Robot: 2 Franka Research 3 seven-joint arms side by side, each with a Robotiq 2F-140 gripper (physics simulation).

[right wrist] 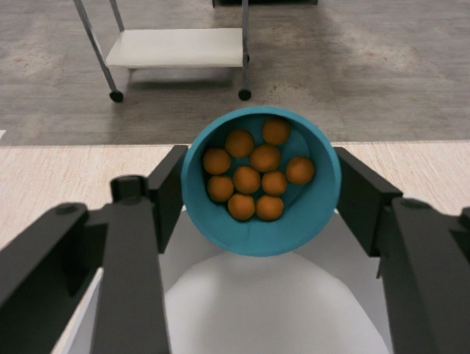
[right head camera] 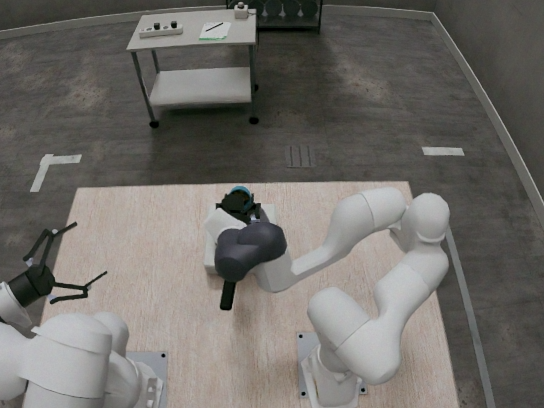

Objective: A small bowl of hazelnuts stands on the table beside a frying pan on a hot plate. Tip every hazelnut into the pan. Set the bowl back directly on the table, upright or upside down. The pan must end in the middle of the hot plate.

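Note:
My right gripper (right head camera: 243, 198) (right wrist: 257, 168) is shut on the small blue bowl (right head camera: 241, 189) (right wrist: 262, 244), with one finger on each side of it. The bowl is tilted above the far part of the frying pan (right wrist: 270, 305), its mouth toward the wrist camera. Several brown hazelnuts (right wrist: 246, 180) lie inside the bowl. In the head view the arm hides most of the pan; its black handle (right head camera: 227, 295) points toward the front. The white hot plate (right head camera: 210, 264) shows at the sides of the arm. My left gripper (right head camera: 91, 248) is open and empty over the table's left edge.
The wooden table (right head camera: 150, 235) (right wrist: 410, 162) ends behind the hot plate. The right arm (right head camera: 320, 260) reaches across from the right. The left arm (right head camera: 70, 350) is at the front left. A white trolley (right head camera: 200, 39) (right wrist: 175, 47) stands on the floor beyond the table.

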